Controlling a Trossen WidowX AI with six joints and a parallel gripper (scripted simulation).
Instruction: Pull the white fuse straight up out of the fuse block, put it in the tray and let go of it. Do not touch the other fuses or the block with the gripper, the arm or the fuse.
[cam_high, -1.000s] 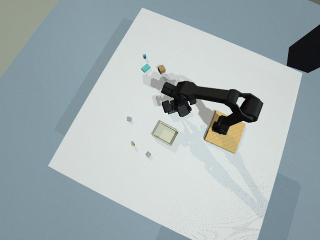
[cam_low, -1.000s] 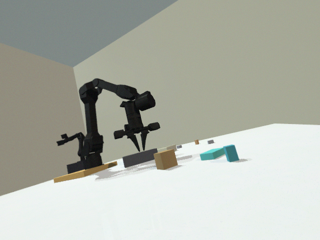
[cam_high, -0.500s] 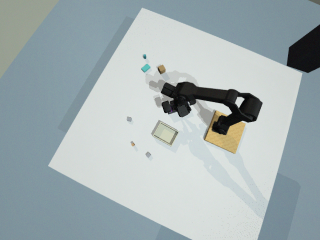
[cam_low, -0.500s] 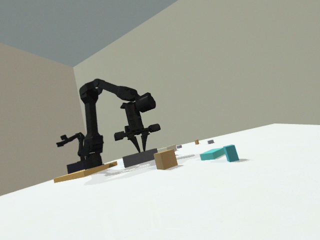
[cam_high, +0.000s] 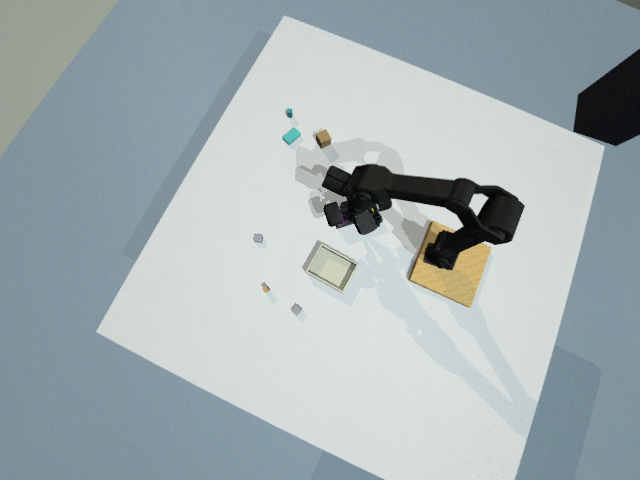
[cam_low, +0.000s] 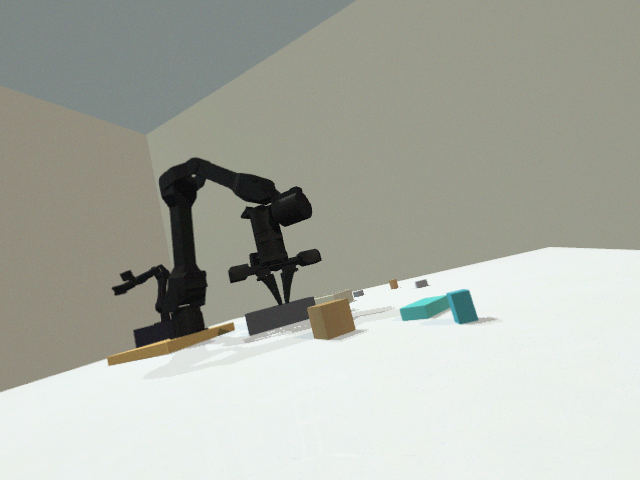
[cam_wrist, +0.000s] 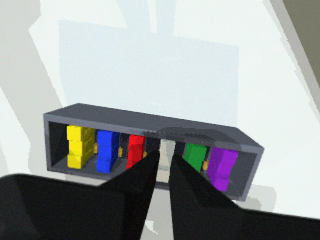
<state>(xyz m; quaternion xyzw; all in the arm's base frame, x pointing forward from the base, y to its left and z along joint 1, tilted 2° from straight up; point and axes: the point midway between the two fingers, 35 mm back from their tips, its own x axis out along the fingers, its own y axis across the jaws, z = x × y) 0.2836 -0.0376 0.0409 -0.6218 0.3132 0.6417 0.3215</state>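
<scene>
My gripper tip is 1 cm above the white fuse. The rest, counted from my gripper tip: teal block: 28 cm ahead, 21 cm to the right, 3 cm below; brown cube: 17 cm ahead, 23 cm to the right, 2 cm below; cream tray: 1 cm ahead, 18 cm to the left, 3 cm below.
</scene>
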